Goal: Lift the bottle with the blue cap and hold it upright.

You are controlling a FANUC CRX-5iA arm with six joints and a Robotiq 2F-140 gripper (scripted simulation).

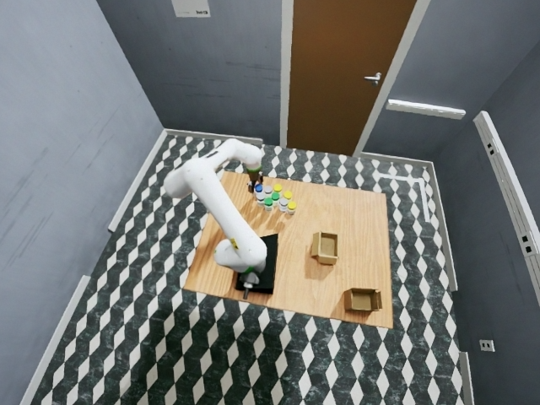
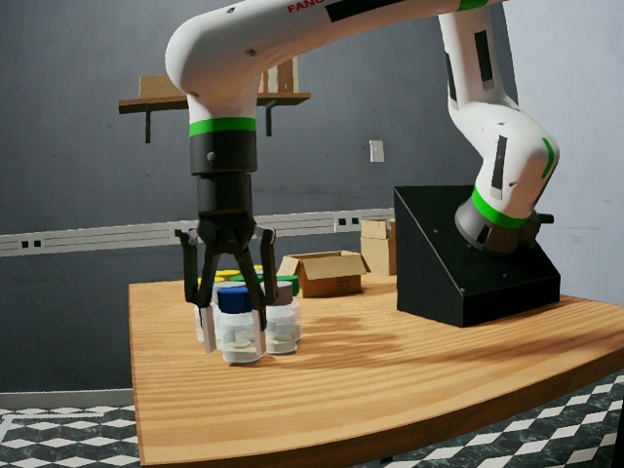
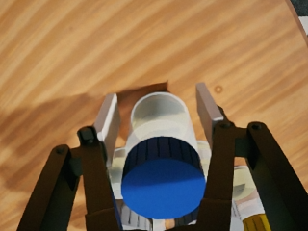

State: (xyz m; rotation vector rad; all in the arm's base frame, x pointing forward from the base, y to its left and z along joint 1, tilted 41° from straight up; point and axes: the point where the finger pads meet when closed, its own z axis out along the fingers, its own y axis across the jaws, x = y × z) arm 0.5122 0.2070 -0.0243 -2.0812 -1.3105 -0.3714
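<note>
Right now the green-capped bottle is 10 cm behind my hand and 11 cm to the right of it. Also, from my hand: yellow-capped bottle (1 cm ahead, 15 cm to the right).
</note>
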